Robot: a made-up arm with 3 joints.
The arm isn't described. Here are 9 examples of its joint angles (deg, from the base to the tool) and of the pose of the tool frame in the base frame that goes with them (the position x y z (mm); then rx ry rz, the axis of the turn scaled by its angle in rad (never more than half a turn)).
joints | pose
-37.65 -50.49 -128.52 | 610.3 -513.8 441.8 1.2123 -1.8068 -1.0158
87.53 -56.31 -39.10 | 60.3 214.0 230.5 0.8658 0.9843 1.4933
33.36 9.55 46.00 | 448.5 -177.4 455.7 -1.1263 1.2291 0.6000
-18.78 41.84 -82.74 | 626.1 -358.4 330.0 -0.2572 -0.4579 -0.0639
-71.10 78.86 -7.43 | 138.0 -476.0 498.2 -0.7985 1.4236 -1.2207
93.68 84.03 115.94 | -94.9 188.8 574.5 -2.3425 0.3943 -1.2510
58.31 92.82 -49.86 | 478.6 130.1 429.6 -1.3112 -0.5891 1.0106
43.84 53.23 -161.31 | 473.3 326.3 487.2 1.0155 -1.3229 1.2357
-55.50 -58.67 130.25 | 166.3 -632.9 386.3 -0.0019 1.8996 0.7905
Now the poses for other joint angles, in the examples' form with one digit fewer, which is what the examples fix.
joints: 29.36 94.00 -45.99
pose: 569 -66 451 -1.429 -0.219 0.527
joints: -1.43 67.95 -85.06
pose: 668 -230 361 -0.616 -0.442 0.359
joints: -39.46 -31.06 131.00
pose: 313 -592 526 -0.349 2.408 0.674
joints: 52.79 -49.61 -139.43
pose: 539 276 423 1.975 -0.505 -0.188
